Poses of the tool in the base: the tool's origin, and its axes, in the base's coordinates. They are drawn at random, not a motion.
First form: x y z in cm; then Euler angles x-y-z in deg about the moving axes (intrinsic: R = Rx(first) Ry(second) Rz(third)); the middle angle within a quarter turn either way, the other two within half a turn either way.
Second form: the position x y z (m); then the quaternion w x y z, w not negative. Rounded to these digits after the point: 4 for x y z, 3 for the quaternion.
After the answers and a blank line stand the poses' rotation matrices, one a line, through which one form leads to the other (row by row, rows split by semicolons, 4 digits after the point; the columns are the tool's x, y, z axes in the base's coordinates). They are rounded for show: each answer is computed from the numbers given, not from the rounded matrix.
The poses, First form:
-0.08, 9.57, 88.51, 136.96, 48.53, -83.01
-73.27, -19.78, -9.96, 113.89, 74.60, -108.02
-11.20, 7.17, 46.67, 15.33, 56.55, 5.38
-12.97, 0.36, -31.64, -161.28, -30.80, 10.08
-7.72, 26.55, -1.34, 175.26, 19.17, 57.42
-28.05, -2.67, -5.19, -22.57, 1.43, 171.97
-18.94, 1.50, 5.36, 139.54, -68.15, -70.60
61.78, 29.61, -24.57, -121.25, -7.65, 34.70
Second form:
-0.0008, 0.0957, 0.8851, 0.504, 0.535, 0.675, 0.065
-0.7327, -0.1978, -0.0996, 0.666, 0.124, 0.734, -0.053
-0.1120, 0.0717, 0.4667, 0.869, 0.139, 0.463, 0.104
-0.1297, 0.0036, -0.3164, 0.133, -0.951, 0.041, 0.275
-0.0772, 0.2655, -0.0134, 0.044, -0.867, 0.467, -0.166
-0.2805, -0.0267, -0.0519, 0.071, -0.001, 0.196, 0.978
-0.1894, 0.0150, 0.0536, 0.070, -0.746, -0.291, 0.595
0.6178, 0.2961, -0.2457, 0.450, -0.840, 0.228, 0.201

0.0806 0.6573 0.7493; 0.7877 0.4187 -0.4520; -0.6108 0.6266 -0.4840
-0.0821 0.2525 0.9641; 0.1124 0.9635 -0.2428; -0.9903 0.0884 -0.1075
0.5488 -0.0517 0.8344; 0.3100 0.9395 -0.1457; -0.7763 0.3387 0.5316
0.8457 -0.1503 -0.5120; -0.0040 -0.9612 0.2757; -0.5336 -0.2311 -0.8135
0.5086 -0.7959 0.3284; -0.8251 -0.5595 -0.0781; 0.2458 -0.2313 -0.9413
-0.9899 -0.1396 0.0250; 0.1385 -0.9130 0.3837; -0.0308 0.3833 0.9231
0.1236 0.3510 -0.9282; 0.5176 -0.8208 -0.2415; -0.8466 -0.4506 -0.2832
0.8148 -0.5642 -0.1331; -0.2018 -0.4913 0.8473; -0.5435 -0.6635 -0.5142

